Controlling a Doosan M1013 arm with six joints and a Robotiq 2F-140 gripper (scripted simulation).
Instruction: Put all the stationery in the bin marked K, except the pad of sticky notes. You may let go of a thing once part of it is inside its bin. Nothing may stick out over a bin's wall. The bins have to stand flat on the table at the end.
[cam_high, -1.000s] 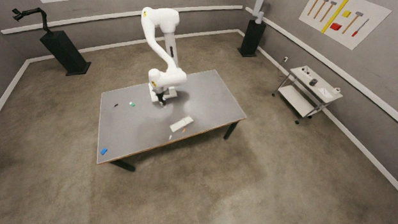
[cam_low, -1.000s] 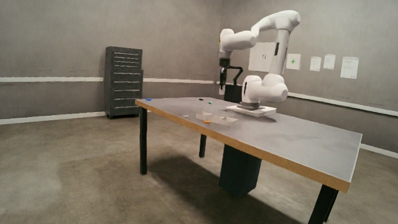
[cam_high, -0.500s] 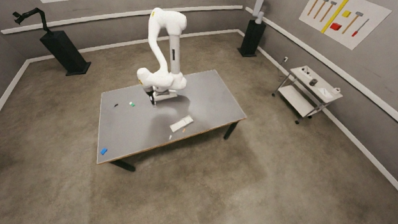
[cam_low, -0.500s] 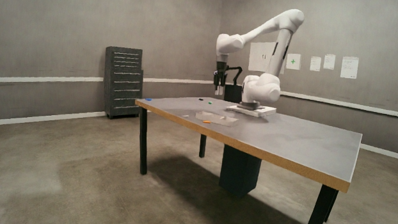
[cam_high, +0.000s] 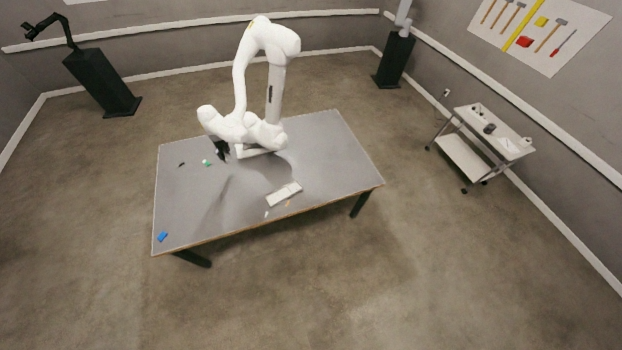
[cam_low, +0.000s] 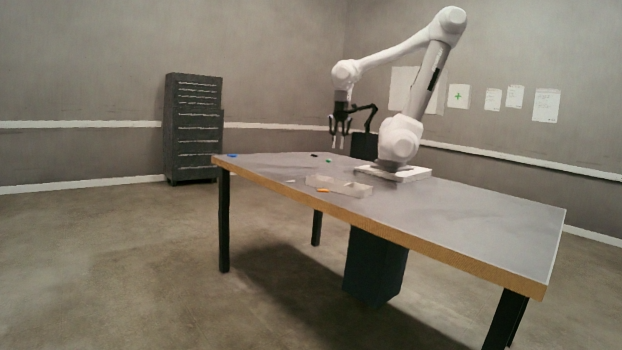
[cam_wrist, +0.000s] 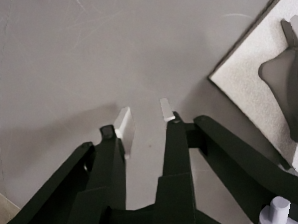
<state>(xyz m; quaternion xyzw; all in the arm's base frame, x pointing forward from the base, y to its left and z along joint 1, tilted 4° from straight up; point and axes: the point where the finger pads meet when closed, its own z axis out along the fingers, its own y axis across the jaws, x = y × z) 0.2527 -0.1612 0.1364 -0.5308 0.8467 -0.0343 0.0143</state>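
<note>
The green block is 20 cm to the right of my hand, 14 cm below it and 10 cm behind it. From my hand the other things lie so: white piece (39 cm ahead, 23 cm to the left, 14 cm below); bin (37 cm to the left, 25 cm ahead, 13 cm below); black item (39 cm to the right, 14 cm below, 11 cm behind).
</note>
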